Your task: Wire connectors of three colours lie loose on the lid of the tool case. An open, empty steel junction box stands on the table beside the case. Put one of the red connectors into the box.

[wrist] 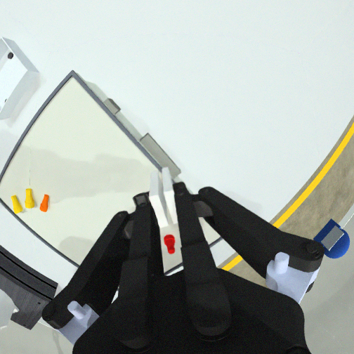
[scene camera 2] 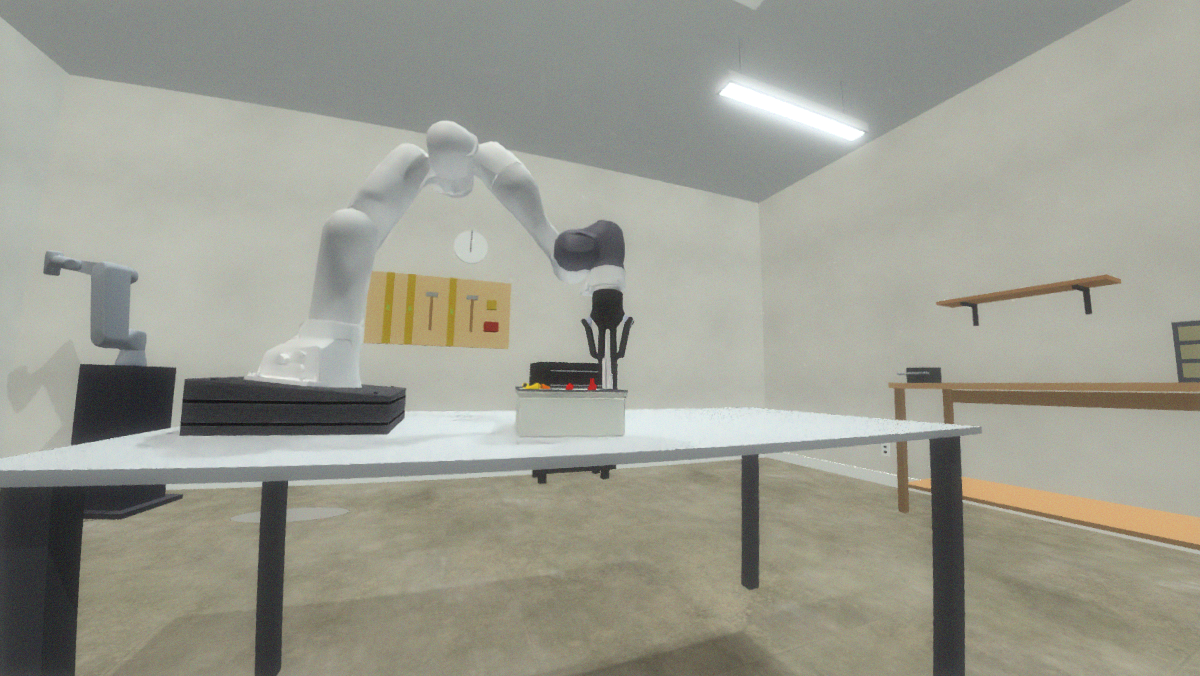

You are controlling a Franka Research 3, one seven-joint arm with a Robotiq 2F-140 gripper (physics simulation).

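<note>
My gripper (scene camera 2: 608, 386) (wrist: 162, 180) is shut, its pale pads nearly together with a narrow gap. I see no connector between them. It points down at the lid (wrist: 85, 120) of the tool case (scene camera 2: 571, 417), its tips near the lid's edge in the wrist view. One red connector (wrist: 170, 244) lies on the lid, seen between the finger links. In the scene view, red connectors (scene camera 2: 569, 387) (scene camera 2: 592, 384) show left of the fingers. Two yellow connectors (wrist: 29, 198) (wrist: 16, 204) and an orange one (wrist: 45, 202) lie at the left. The steel junction box (wrist: 22, 82) shows partly at the wrist view's left edge. The fingers hide some lid.
The white table (scene camera 2: 713, 424) (wrist: 225, 75) carries the case and the arm's black base block (scene camera 2: 289, 407) (wrist: 30, 295). A latch (wrist: 160, 155) sticks out along the case's side. A blue object (wrist: 334, 242) shows beyond the table at the right of the wrist view.
</note>
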